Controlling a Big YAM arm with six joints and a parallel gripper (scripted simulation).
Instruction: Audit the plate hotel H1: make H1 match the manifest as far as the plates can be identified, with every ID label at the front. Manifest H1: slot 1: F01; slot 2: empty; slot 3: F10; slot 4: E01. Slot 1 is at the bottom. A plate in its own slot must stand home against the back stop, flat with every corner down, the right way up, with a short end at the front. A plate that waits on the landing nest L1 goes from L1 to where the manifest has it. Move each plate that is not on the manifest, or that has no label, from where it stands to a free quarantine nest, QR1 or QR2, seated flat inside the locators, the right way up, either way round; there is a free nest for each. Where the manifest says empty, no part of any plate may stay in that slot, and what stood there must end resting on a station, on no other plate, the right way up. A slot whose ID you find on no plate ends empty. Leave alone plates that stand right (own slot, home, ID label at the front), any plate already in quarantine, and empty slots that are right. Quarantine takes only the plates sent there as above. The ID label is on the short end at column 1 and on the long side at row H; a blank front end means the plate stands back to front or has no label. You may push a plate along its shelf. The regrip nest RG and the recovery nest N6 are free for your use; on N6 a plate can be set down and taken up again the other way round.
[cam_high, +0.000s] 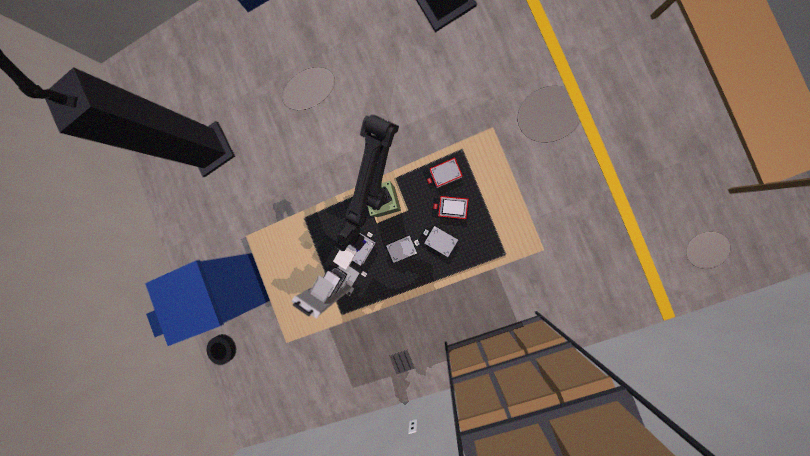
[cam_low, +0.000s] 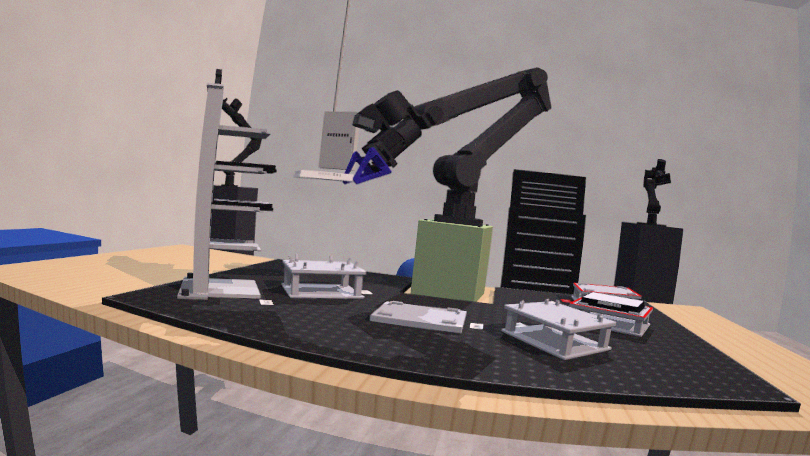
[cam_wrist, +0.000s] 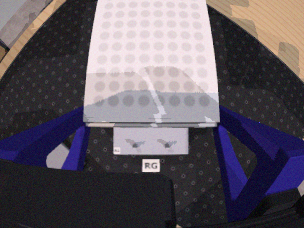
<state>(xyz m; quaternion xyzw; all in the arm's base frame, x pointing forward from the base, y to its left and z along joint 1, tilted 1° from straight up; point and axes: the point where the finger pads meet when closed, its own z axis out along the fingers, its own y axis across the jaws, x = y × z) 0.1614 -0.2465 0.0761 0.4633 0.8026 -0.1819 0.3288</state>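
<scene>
Now: the white well plate 50 mm to the right of my hand and 30 mm ahead of it. From my hand the other things lie so: RG label: 250 mm below, 50 mm to the left, 30 mm behind; then plate hotel H1: 270 mm to the right, 160 mm ahead, 50 mm below; then regrip nest RG: 200 mm below, 40 mm to the right, 30 mm ahead.
</scene>
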